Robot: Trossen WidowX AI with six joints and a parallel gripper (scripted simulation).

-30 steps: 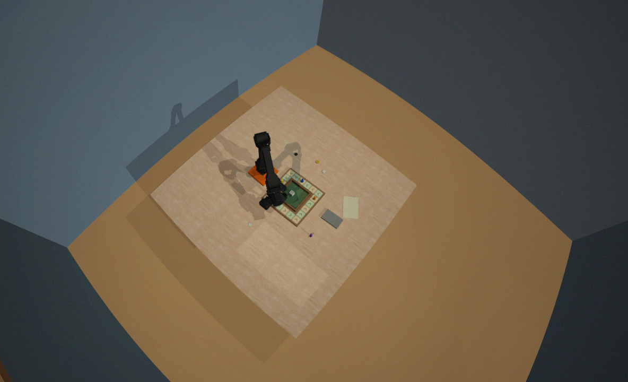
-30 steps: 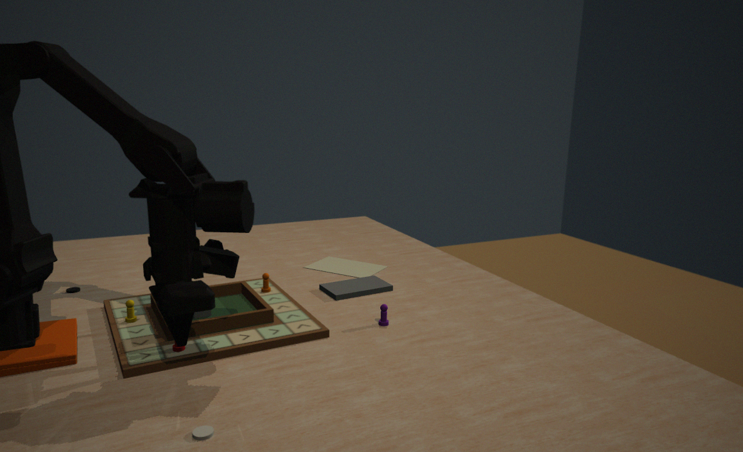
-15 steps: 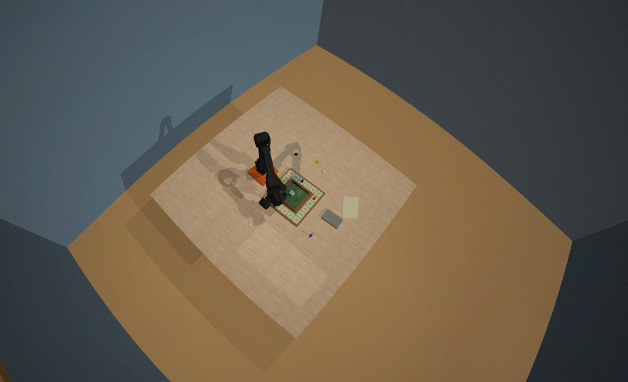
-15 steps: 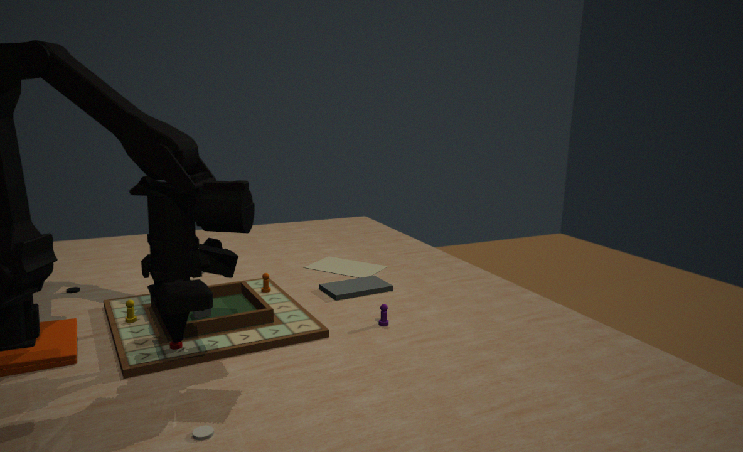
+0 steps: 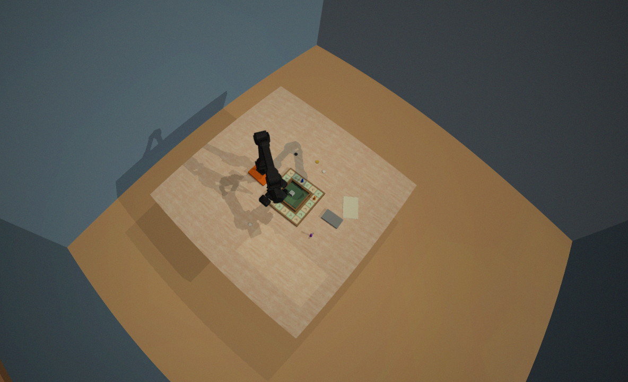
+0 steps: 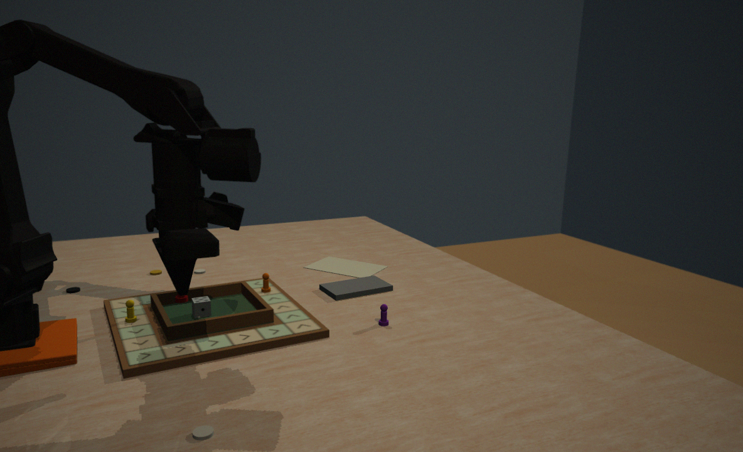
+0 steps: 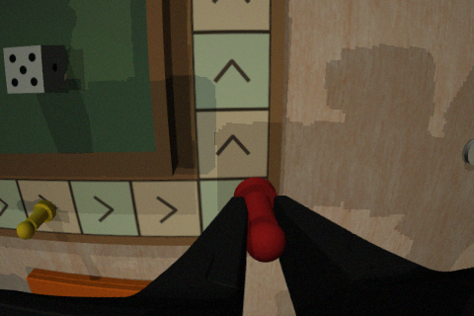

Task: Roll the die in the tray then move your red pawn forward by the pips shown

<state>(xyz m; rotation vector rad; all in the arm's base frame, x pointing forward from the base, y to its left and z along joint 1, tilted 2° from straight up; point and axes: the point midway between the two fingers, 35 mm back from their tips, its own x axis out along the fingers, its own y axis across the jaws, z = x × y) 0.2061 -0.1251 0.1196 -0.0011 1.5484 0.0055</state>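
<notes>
The white die lies 5 cm ahead of my gripper tip, 12 cm to the left of it and 7 cm below it. Also, from my gripper tip: red pawn (1 cm above); yellow pawn (5 cm behind, 14 cm to the left, 7 cm below); green tray (6 cm ahead, 12 cm to the left, 9 cm below).
</notes>
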